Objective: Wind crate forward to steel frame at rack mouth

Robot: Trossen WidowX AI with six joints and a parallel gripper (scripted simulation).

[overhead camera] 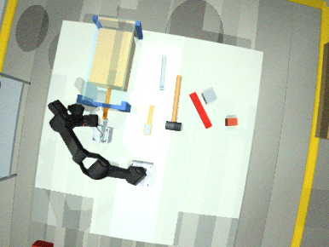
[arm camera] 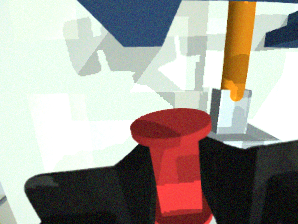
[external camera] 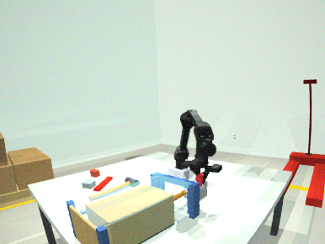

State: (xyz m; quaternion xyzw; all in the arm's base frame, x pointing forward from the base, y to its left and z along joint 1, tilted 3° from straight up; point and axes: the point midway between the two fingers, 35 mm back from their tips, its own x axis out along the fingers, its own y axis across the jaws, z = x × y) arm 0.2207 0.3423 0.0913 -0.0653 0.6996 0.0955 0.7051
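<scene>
The winch handle lies 3 cm to the right of my gripper tip, 2 cm behind it and 1 cm below it. Also, from my gripper tip: winch 9 cm to the right, 9 cm below, 7 cm behind; then red grip 2 cm above; then blue frame 10 cm ahead, 7 cm to the right, 1 cm below.
</scene>
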